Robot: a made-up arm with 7 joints. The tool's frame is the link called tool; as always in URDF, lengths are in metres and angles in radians. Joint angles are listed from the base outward.
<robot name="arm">
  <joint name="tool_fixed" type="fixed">
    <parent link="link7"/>
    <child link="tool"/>
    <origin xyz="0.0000 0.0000 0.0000"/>
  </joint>
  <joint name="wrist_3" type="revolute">
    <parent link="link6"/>
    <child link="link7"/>
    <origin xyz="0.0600 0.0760 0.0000" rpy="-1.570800 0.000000 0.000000"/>
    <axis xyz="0 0 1"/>
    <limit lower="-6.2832" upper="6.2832"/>
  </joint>
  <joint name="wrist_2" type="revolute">
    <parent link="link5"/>
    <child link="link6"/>
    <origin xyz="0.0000 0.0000 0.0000" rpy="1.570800 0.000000 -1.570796"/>
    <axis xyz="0 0 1"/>
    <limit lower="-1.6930" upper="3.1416"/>
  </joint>
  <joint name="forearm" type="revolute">
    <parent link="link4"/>
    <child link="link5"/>
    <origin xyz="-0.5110 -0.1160 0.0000" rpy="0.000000 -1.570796 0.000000"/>
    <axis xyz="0 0 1"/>
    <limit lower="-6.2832" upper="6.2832"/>
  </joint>
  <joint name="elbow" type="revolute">
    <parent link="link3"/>
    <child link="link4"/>
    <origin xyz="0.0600 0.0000 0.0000" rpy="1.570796 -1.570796 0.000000"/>
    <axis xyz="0 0 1"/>
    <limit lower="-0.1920" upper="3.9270"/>
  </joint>
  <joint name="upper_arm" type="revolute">
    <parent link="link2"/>
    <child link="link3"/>
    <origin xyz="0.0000 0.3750 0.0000" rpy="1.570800 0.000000 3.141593"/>
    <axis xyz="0 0 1"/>
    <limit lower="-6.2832" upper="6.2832"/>
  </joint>
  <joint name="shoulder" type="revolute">
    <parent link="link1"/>
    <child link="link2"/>
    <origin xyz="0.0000 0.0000 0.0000" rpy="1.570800 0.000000 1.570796"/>
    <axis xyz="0 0 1"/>
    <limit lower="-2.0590" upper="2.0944"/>
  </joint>
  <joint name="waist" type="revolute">
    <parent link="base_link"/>
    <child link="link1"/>
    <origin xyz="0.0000 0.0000 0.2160" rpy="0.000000 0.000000 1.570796"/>
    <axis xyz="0 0 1"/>
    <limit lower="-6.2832" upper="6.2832"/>
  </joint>
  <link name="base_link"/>
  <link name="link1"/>
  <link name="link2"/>
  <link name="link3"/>
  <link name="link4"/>
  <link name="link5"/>
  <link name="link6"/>
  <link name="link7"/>
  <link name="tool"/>
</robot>
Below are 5 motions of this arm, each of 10 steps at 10 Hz.
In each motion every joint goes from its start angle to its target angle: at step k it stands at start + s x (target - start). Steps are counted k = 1, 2, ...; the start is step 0. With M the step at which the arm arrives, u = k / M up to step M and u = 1 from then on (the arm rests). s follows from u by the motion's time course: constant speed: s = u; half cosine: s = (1 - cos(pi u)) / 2; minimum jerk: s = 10 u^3 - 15 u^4 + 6 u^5.
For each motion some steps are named. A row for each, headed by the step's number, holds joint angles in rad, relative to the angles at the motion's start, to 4 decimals.
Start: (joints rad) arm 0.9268 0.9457 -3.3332 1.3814 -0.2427 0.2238 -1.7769
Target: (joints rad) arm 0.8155 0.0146 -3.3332 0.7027 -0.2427 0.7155 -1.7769
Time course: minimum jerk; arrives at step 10
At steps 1, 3, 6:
1: -0.0010 -0.0080 0.0000 -0.0058 0.0000 0.0042 0.0000
3: -0.0182 -0.1518 0.0000 -0.1107 0.0000 0.0802 0.0000
6: -0.0760 -0.6355 0.0000 -0.4633 0.0000 0.3356 0.0000

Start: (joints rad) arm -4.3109 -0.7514 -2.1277 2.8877 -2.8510 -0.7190 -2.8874
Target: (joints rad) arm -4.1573 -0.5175 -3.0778 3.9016 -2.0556 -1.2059 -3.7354
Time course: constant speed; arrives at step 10
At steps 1, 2, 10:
1: 0.0154 0.0234 -0.0950 0.1014 0.0795 -0.0487 -0.0848
2: 0.0307 0.0468 -0.1900 0.2028 0.1591 -0.0974 -0.1696
10: 0.1536 0.2339 -0.9501 1.0139 0.7954 -0.4869 -0.8480

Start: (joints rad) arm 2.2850 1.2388 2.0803 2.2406 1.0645 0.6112 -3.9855
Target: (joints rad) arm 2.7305 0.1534 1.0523 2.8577 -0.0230 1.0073 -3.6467
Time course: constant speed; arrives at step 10
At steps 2, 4, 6, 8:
2: 0.0891 -0.2171 -0.2056 0.1234 -0.2175 0.0792 0.0678
4: 0.1782 -0.4342 -0.4112 0.2468 -0.4350 0.1584 0.1355
6: 0.2673 -0.6512 -0.6168 0.3703 -0.6525 0.2377 0.2033
8: 0.3564 -0.8683 -0.8224 0.4937 -0.8700 0.3169 0.2710

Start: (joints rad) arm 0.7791 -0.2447 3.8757 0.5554 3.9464 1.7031 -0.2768
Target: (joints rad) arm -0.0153 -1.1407 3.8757 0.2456 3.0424 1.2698 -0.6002
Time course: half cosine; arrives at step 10
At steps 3, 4, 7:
3: -0.1637 -0.1847 0.0000 -0.0639 -0.1863 -0.0893 -0.0667
4: -0.2745 -0.3096 0.0000 -0.1070 -0.3123 -0.1497 -0.1117
7: -0.6307 -0.7113 0.0000 -0.2459 -0.7177 -0.3440 -0.2567

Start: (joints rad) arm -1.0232 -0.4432 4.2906 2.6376 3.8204 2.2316 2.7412
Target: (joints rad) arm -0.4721 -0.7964 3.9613 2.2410 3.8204 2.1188 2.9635
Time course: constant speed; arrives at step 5
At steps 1, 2, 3, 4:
1: 0.1102 -0.0706 -0.0659 -0.0793 0.0000 -0.0226 0.0445
2: 0.2204 -0.1413 -0.1317 -0.1586 0.0000 -0.0451 0.0889
3: 0.3307 -0.2119 -0.1976 -0.2380 0.0000 -0.0677 0.1334
4: 0.4409 -0.2826 -0.2634 -0.3173 0.0000 -0.0902 0.1778

